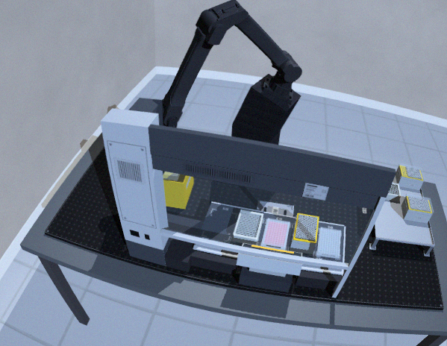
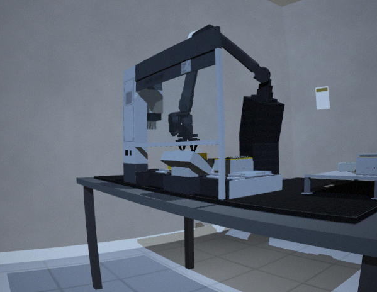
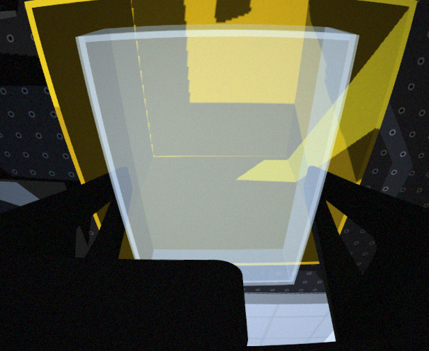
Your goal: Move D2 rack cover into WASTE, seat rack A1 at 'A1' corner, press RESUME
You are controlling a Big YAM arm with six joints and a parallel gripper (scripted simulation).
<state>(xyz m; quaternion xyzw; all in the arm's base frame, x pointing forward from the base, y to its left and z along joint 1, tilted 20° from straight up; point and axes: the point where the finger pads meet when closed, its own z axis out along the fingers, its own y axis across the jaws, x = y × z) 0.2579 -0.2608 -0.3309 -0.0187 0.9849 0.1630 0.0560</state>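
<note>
My gripper is now right at the clear cover. Also, from my hand: resume box: 16 cm behind, 8 cm below, 5 cm to the left; then reservoir W06: 33 cm to the left, 17 cm ahead, 8 cm below; then yellow waste bin: 10 cm below.
</note>
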